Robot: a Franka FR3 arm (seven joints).
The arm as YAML. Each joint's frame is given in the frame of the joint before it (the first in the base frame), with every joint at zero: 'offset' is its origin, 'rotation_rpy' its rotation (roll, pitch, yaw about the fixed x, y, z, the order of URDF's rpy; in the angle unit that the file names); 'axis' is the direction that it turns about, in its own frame. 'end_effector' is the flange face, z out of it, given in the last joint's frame.
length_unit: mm
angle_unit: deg
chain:
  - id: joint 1
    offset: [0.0, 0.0, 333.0]
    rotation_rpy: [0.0, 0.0, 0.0]
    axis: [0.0, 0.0, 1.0]
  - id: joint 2
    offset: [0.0, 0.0, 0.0]
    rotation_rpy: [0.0, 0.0, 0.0]
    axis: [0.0, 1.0, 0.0]
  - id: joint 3
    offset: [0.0, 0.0, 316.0]
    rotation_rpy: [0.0, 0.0, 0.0]
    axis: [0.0, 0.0, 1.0]
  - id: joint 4
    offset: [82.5, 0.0, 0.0]
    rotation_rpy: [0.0, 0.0, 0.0]
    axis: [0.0, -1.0, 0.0]
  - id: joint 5
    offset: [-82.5, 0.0, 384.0]
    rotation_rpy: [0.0, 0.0, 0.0]
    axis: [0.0, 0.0, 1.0]
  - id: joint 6
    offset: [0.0, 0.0, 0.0]
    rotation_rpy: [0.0, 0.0, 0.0]
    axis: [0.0, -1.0, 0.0]
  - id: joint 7
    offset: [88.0, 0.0, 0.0]
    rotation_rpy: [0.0, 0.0, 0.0]
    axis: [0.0, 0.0, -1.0]
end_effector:
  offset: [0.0, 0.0, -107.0]
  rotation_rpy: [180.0, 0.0, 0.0]
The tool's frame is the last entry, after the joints.
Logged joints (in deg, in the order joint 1, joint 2, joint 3, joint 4, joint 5, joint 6, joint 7), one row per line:
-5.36 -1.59 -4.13 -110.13 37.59 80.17 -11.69
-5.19 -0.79 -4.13 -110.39 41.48 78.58 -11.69
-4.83 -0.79 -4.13 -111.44 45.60 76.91 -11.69
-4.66 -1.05 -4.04 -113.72 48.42 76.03 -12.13
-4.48 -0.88 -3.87 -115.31 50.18 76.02 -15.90
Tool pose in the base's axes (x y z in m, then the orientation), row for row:
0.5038 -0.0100 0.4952 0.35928 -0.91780 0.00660 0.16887
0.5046 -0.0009 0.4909 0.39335 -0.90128 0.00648 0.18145
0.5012 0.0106 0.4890 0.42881 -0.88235 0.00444 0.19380
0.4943 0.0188 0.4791 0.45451 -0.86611 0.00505 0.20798
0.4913 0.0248 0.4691 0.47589 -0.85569 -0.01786 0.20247
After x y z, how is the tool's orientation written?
As a quaternion, w x y z.
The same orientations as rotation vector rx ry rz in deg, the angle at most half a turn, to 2 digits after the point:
-135.61 0.98 24.95
-131.04 0.94 26.38
-126.21 0.64 27.72
-122.45 0.71 29.40
-119.83 -2.50 28.35

